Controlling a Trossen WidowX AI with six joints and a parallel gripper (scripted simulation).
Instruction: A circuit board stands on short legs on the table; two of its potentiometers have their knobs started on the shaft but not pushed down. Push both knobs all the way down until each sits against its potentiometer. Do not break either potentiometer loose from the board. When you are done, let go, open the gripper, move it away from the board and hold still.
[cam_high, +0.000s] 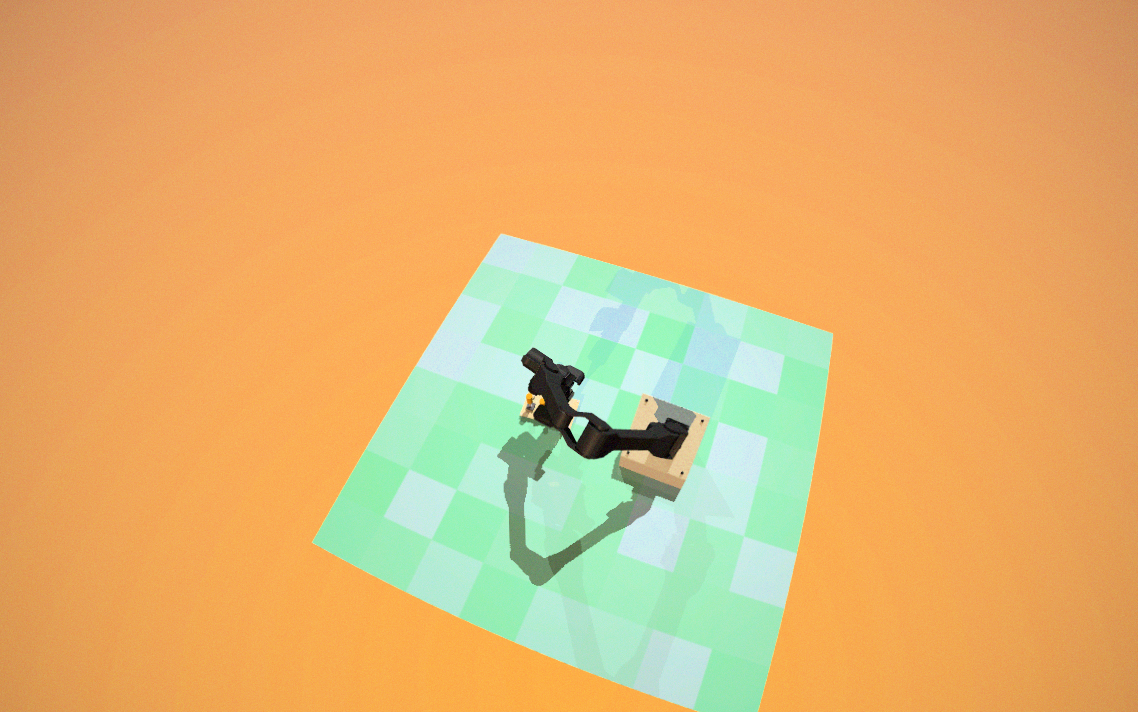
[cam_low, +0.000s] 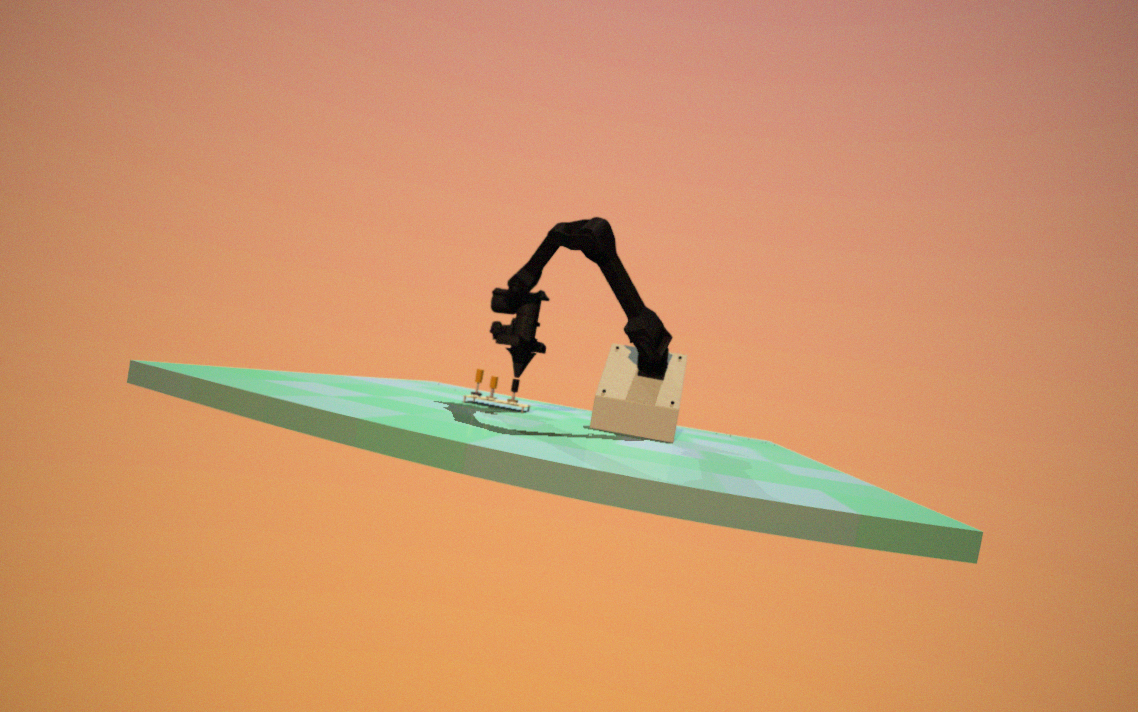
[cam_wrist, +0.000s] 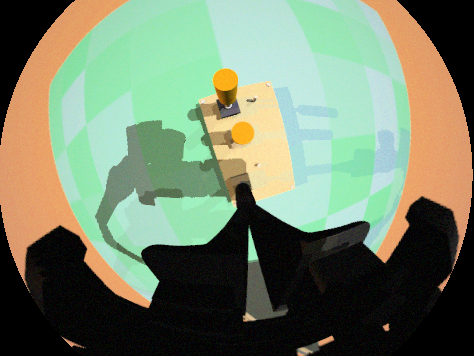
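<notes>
The black knob lies 2 cm below my gripper tip. From my gripper tip the other things lie so: orange knob (10 cm ahead, 1 cm below).
</notes>
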